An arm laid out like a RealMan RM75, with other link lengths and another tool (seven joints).
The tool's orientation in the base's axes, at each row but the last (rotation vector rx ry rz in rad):
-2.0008 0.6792 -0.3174
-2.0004 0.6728 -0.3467
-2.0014 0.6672 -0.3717
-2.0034 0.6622 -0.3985
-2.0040 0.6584 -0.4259
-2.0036 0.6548 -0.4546
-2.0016 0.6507 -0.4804
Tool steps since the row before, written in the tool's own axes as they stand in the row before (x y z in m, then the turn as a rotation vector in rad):
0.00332 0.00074 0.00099 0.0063 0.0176 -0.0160
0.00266 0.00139 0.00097 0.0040 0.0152 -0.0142
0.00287 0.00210 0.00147 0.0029 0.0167 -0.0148
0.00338 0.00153 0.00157 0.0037 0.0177 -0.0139
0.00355 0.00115 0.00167 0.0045 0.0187 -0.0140
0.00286 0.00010 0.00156 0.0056 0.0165 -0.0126
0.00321 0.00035 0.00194 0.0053 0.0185 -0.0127
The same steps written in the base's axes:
0.00292 -0.00151 -0.00132 -0.0084 -0.0219 -0.0075
0.00219 -0.00141 -0.00177 -0.0086 -0.0183 -0.0062
0.00243 -0.00149 -0.00259 -0.0103 -0.0187 -0.0072
0.00309 -0.00155 -0.00207 -0.0095 -0.0189 -0.0085
0.00341 -0.00148 -0.00171 -0.0092 -0.0199 -0.0093
0.00310 -0.00074 -0.00070 -0.0069 -0.0187 -0.0080
0.00353 -0.00084 -0.00101 -0.0077 -0.0194 -0.0098

